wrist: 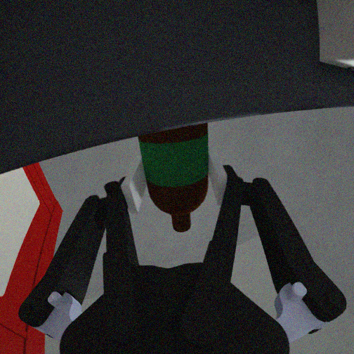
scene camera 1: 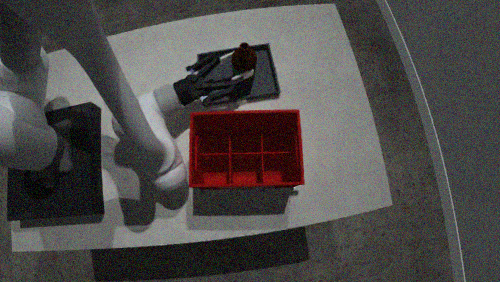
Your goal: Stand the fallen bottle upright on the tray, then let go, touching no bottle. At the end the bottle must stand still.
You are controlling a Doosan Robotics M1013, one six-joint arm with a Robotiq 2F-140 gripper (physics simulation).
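Places are measured from the arm's base along level axes (x right, y ahead, z up), in metres.
Pixels of known places: arm's base, origin of the base link: (scene camera 1: 51, 150).
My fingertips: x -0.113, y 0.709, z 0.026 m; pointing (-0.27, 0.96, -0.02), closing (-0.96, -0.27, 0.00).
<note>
For each thing: its top centre in the pictures, then the offset to it from my fingertips. "spot": a spot on its surface instead. Level surfaces: height alone.
- brown bottle with a green band, middle of its top: (scene camera 1: 243, 45) dx +0.003, dy -0.008, dz +0.096 m
- dark grey tray, surface spot: (scene camera 1: 274, 72) spot: dx +0.021, dy +0.088, dz -0.071 m
- red crate with compartments, middle of its top: (scene camera 1: 245, 147) dx +0.273, dy -0.065, dz +0.079 m
- white table, its level: dz -0.096 m
The brown bottle with a green band (scene camera 1: 244, 59) (wrist: 175, 162) is upright, neck up, over the tray in the scene view. My gripper (scene camera 1: 236, 65) (wrist: 175, 162) is shut on it, one pale fingertip on each side of its body. The dark grey tray (scene camera 1: 274, 72) (wrist: 175, 60) lies on the table. In the wrist view, where the neck points down the picture, the tray's dark shape hides the bottle's base, so I cannot see clearly how the base meets the tray floor.
A red crate with compartments (scene camera 1: 245, 186) (wrist: 46, 242) stands close beside the tray, on the near side in the scene view. A black block (scene camera 1: 87, 165) is at the left of the white table (scene camera 1: 340, 150). My arm reaches in from the left.
</note>
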